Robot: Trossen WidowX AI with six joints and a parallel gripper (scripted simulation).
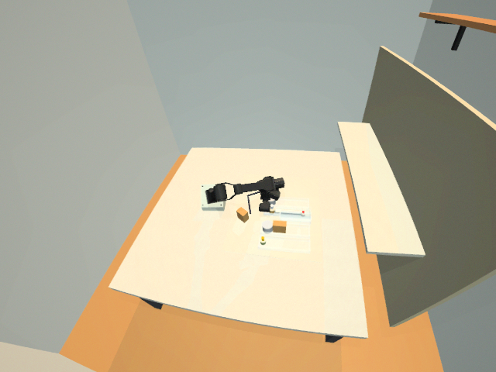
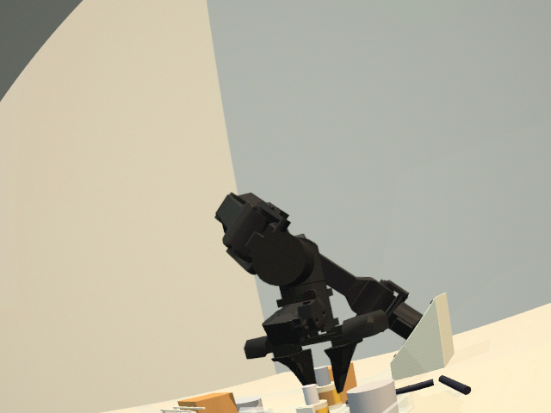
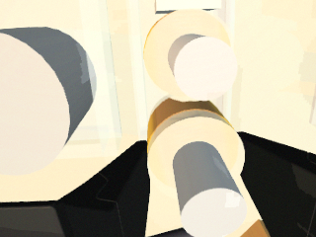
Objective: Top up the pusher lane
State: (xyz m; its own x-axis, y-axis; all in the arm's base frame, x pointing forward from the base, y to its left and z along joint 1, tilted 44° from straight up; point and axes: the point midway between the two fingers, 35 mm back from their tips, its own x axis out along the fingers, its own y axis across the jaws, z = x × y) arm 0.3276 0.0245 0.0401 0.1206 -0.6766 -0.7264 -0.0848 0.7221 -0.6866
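Now: the sprung lane 16 cm ahead of my gripper tip, 2 cm to the right of it and 3 cm below it. Round my gripper tip: red mark 22 cm ahead, 2 cm to the right, 2 cm above; then pusher plate 15 cm ahead, 2 cm to the right; then shelf unit 52 cm ahead, 5 cm to the left, 32 cm above.
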